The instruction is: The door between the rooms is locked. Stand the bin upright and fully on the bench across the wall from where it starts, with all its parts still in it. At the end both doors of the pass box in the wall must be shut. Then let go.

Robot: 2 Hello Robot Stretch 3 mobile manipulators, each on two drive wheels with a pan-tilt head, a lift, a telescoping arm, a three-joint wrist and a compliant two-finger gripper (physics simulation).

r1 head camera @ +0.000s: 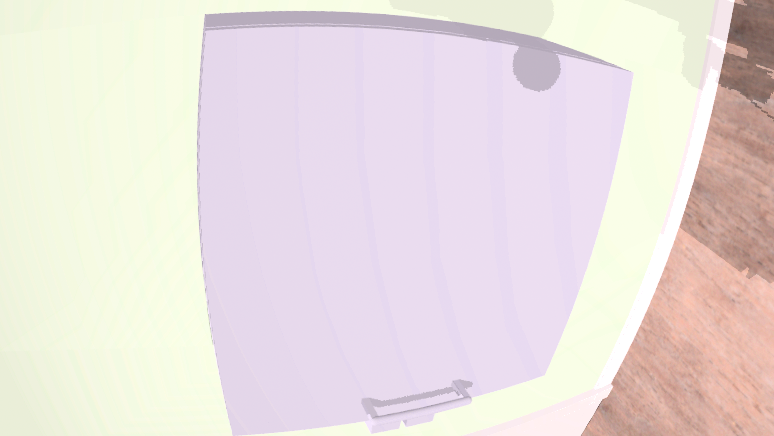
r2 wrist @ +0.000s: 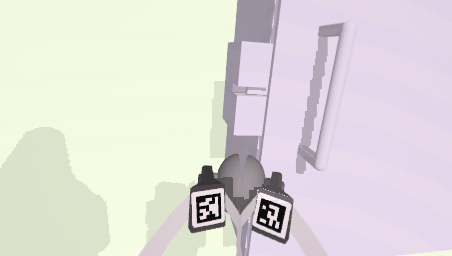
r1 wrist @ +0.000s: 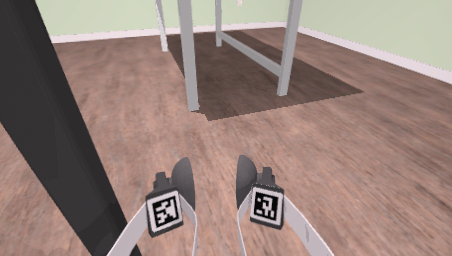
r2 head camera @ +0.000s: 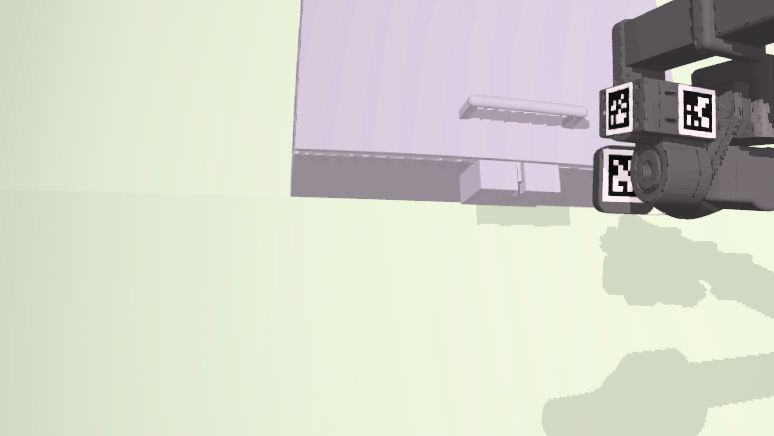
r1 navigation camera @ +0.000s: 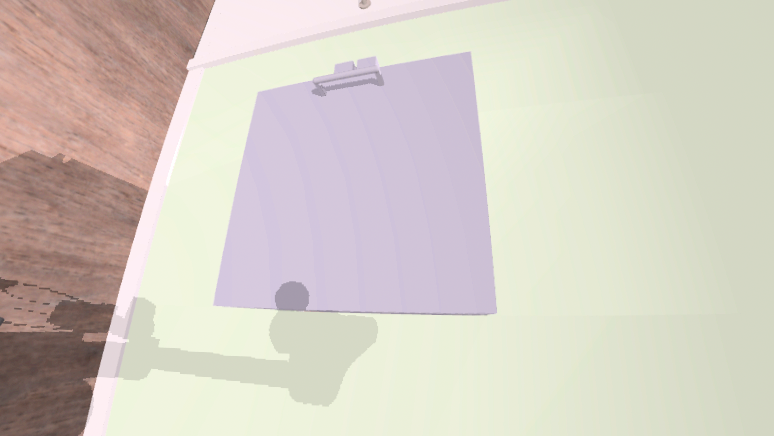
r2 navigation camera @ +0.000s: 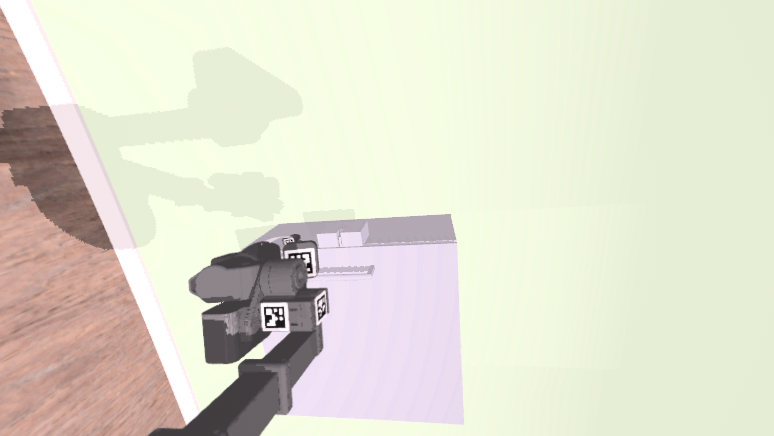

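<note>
On r1's side, the lilac pass-box door (r1 head camera: 389, 205) (r1 navigation camera: 368, 189) looks shut; its handle (r1 head camera: 419, 408) (r1 navigation camera: 347, 79) sits near one edge. In the r1 wrist view, r1's gripper (r1 wrist: 215, 182) is open and empty above the floor, facing grey bench legs (r1 wrist: 187, 55); the bench top does not show. On r2's side, the pass-box door (r2 head camera: 406, 75) (r2 navigation camera: 400, 335) (r2 wrist: 385, 125) lies against the box front and looks shut, with a thin line along its edge. r2's gripper (r2 wrist: 241, 172) is shut and empty at that edge, below the handle (r2 wrist: 336, 95). The bin and parts do not show.
Two latch blocks (r2 head camera: 517, 178) (r2 navigation camera: 341, 238) (r2 wrist: 254, 65) project beside r2's door edge. The r2 arm (r2 navigation camera: 232, 398) reaches in front of the box. A dark upright beam (r1 wrist: 55, 115) fills the left of the r1 wrist view. A pale panel with a knob (r1 navigation camera: 363, 3) adjoins r1's wall.
</note>
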